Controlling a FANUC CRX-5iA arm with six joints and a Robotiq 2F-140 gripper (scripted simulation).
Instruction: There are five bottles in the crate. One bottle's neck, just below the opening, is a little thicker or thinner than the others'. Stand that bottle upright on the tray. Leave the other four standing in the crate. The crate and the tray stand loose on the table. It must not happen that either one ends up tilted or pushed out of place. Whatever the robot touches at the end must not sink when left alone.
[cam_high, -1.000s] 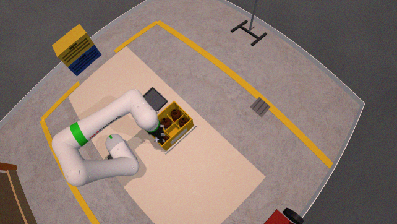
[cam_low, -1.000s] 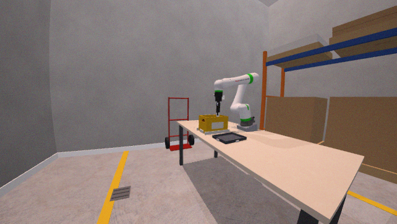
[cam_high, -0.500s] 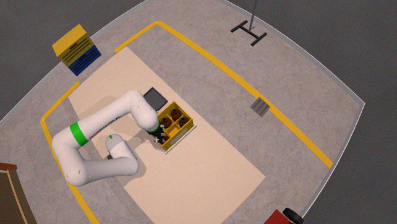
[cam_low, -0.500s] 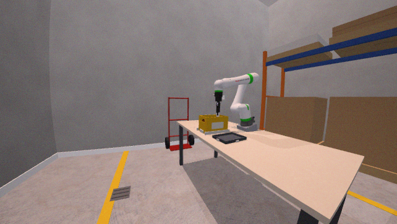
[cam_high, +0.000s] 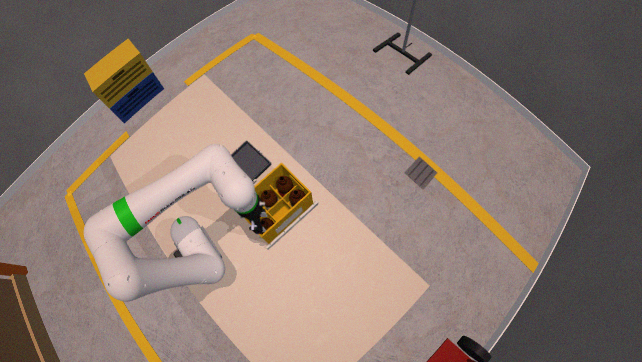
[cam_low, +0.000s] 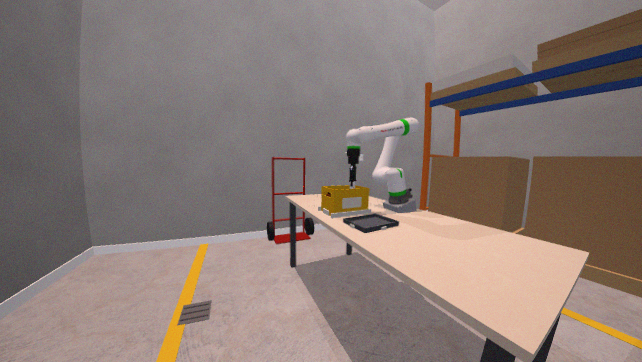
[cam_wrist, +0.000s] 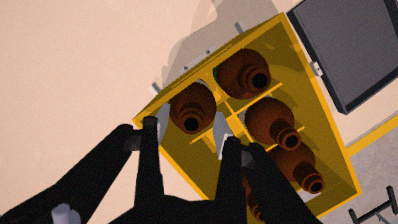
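Right now my hand is 100 mm short of the yellow crate, 30 mm to the right of it and 90 mm above it. From my hand the other things lie so: dark tray: 130 mm ahead, 320 mm to the left, 160 mm below; brown bottle: 100 mm ahead, 70 mm to the left, 80 mm below.
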